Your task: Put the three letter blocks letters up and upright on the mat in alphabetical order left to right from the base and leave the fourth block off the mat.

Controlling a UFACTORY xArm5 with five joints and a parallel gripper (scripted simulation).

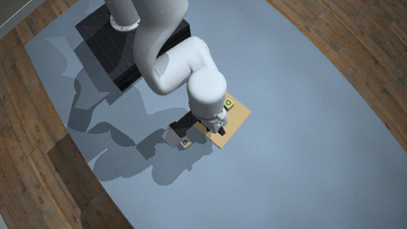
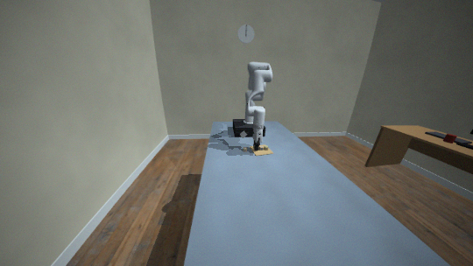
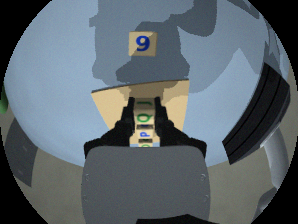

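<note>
Right now my hand is 40 mm to the right of the tan mat and 30 mm above it. Round my hand: block: 80 mm to the left, 10 mm below.
</note>
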